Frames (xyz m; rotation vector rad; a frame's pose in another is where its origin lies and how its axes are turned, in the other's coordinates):
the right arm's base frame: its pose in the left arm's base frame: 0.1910 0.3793 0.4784 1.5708 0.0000 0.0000
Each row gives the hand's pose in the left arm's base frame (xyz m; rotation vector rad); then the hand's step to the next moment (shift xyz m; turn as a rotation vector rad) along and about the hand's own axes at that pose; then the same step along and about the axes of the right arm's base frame.
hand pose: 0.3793 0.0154 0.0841 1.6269 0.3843 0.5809
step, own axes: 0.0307 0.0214 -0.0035 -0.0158 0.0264 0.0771
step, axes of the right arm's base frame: 0.0212 0.0259 -0.0171 0.0292 0.0184 0.0755
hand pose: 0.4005 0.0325 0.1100 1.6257 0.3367 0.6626
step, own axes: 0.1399 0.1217 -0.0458 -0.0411 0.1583 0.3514
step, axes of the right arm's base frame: 0.0646 0.1522 -0.0956 0.1518 0.1279 0.3329
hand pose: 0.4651 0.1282 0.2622 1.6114 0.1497 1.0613
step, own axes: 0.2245 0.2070 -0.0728 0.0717 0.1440 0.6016
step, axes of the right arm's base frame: -0.0072 0.2920 -0.1150 0.3968 0.1905 0.4406
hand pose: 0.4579 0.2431 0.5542 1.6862 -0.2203 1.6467
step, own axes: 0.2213 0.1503 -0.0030 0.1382 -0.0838 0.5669
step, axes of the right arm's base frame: -0.0582 0.2603 0.0209 0.5166 0.1592 0.2352
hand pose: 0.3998 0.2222 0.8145 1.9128 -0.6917 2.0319
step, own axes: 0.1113 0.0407 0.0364 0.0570 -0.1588 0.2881
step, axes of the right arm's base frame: 0.0004 0.1040 0.0675 0.3220 0.0863 0.0189
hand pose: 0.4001 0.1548 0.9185 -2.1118 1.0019 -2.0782
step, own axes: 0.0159 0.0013 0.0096 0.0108 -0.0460 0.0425
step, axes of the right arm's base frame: 0.0067 0.0125 0.0121 0.0568 0.0247 -0.0141
